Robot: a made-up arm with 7 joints. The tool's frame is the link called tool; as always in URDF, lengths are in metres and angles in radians. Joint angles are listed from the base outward.
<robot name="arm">
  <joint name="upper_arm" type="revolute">
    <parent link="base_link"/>
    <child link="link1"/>
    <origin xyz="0.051 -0.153 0.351" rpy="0 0 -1.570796"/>
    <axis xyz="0 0 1"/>
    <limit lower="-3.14" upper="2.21"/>
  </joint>
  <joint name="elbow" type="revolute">
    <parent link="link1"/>
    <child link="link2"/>
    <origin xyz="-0.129 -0.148 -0.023" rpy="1.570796 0 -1.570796"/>
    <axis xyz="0 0 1"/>
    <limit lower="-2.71" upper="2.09"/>
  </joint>
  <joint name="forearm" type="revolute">
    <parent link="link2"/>
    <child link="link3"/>
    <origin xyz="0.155 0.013 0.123"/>
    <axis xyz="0 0 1"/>
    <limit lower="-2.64" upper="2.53"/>
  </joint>
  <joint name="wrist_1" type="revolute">
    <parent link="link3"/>
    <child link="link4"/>
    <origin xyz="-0.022 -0.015 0.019" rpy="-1.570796 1.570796 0"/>
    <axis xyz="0 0 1"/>
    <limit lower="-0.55" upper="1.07"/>
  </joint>
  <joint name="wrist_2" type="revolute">
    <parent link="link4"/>
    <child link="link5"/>
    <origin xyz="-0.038 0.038 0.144" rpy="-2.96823 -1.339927 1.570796"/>
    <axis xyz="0 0 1"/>
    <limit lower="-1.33" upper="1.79"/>
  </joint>
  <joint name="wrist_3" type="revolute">
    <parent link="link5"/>
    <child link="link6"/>
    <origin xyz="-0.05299 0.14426 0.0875" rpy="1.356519 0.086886 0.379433"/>
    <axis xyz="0 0 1"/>
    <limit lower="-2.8" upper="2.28"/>
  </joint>
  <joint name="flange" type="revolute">
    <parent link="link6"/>
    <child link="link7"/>
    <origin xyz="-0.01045 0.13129 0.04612" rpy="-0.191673 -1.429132 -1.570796"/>
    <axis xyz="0 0 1"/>
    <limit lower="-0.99" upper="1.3"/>
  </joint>
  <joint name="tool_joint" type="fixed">
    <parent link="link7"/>
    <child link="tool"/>
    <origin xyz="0.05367 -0.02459 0.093" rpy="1.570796 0 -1.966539"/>
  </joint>
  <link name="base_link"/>
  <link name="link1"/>
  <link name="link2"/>
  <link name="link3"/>
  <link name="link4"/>
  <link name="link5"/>
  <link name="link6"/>
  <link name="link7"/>
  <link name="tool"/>
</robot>
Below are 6 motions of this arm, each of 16 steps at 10 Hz.
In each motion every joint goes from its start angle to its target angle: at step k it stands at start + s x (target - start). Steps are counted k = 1, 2, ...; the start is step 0. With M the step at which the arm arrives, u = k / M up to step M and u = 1 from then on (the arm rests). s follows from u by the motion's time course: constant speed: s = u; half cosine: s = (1 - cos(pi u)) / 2; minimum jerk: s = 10 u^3 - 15 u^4 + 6 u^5.
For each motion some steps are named. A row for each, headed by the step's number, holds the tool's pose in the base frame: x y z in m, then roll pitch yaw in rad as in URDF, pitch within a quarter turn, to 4 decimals.
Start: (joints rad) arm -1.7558 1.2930 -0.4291 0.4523 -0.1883 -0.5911 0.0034
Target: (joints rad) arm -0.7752 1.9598 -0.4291 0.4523 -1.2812 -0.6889 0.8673
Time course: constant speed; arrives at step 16
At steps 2, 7, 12, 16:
2: 0.4640 -0.3664 0.3176 -2.1508 1.3122 1.3363
7: 0.5524 -0.2320 0.3005 -2.5463 1.1499 1.4696
12: 0.5881 -0.0475 0.2821 -2.7796 0.9186 1.7838
16: 0.5582 0.1166 0.2703 -2.9203 0.7019 2.0982

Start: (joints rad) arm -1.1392 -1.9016 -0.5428 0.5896 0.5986 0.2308 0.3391
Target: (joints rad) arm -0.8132 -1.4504 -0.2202 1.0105 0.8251 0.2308 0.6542
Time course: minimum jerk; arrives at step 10
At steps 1, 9, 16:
1: 0.3909 0.3275 0.3632 0.7511 0.0058 -0.5520
9: 0.3602 0.3728 0.3189 1.5112 1.0990 0.4255
16: 0.3594 0.3736 0.3178 1.5319 1.1048 0.4484

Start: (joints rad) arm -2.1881 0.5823 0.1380 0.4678 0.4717 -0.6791 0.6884
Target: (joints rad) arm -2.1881 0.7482 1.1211 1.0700 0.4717 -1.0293 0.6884
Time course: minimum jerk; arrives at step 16
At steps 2, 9, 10, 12, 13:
2: 0.2846 -0.4000 0.2832 -2.7330 0.4937 -0.5095
9: 0.4245 -0.3345 0.1633 -2.2256 0.1611 -0.2738
10: 0.4505 -0.3176 0.1545 -2.1431 0.0897 -0.2729
12: 0.4897 -0.2905 0.1482 -2.0100 -0.0189 -0.2961
13: 0.5016 -0.2819 0.1480 -1.9660 -0.0515 -0.3097

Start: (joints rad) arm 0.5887 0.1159 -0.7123 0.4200 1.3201 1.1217 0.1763
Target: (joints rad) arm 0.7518 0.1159 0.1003 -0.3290 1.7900 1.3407 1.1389
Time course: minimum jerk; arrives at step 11
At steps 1, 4, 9, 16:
1: -0.4827 0.2031 0.4618 3.0619 0.3147 -2.7257
4: -0.4274 0.2066 0.4934 2.9282 -0.2145 -2.7435
9: -0.2384 0.1995 0.4255 1.4705 -1.2904 -1.6261
16: -0.2278 0.1965 0.4150 1.2111 -1.2850 -1.3933

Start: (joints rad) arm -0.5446 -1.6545 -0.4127 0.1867 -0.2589 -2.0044 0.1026
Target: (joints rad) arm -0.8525 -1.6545 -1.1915 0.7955 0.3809 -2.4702 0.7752
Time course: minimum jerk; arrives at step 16
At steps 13, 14, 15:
13: 0.0461 0.2061 -0.0142 -0.9998 0.3878 1.9881
14: 0.0542 0.1995 -0.0143 -0.9959 0.4238 1.9627
15: 0.0576 0.1966 -0.0143 -0.9947 0.4389 1.9518

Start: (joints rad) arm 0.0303 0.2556 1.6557 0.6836 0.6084 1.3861 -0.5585
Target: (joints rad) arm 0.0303 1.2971 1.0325 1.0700 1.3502 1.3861 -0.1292
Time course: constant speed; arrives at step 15
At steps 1, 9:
1: -0.2905 0.3363 0.4533 2.2769 -0.7985 -2.0621
9: -0.1157 0.3683 0.5401 1.1372 -0.9116 -1.2705

